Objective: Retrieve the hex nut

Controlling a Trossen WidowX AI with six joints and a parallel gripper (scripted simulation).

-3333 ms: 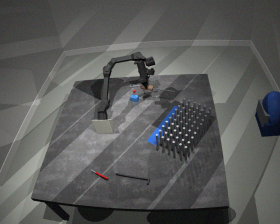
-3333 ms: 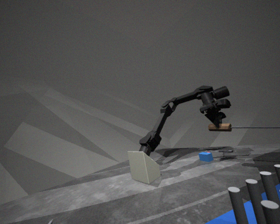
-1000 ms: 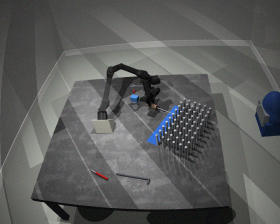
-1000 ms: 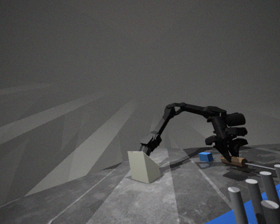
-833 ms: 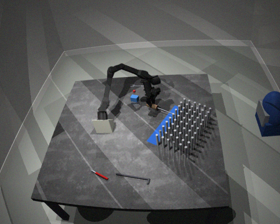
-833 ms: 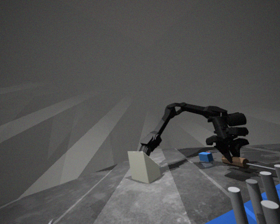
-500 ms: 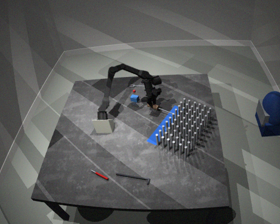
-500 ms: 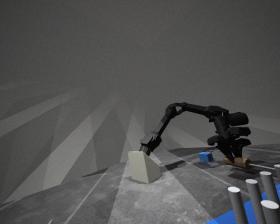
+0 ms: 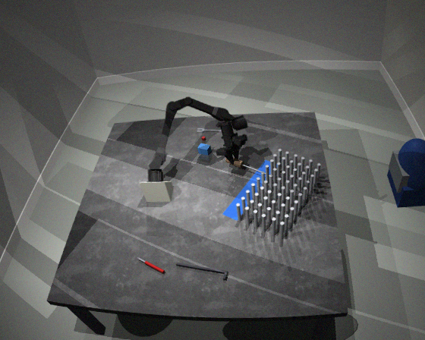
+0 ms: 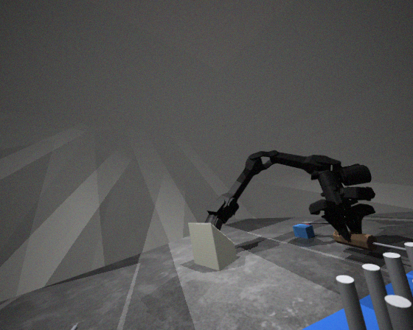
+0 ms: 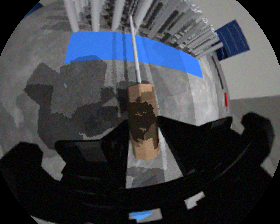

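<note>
Right now the blue taped strip is 140 mm to the right of my gripper tip, 100 mm ahead of it and 30 mm below it. The rest, counted from my gripper tip: silver wrench: 300 mm to the left, 170 mm behind, 30 mm below; then small red piece: 220 mm to the left, 200 mm behind, 30 mm below; then blue cube: 180 mm behind, 120 mm to the left, 20 mm below.
</note>
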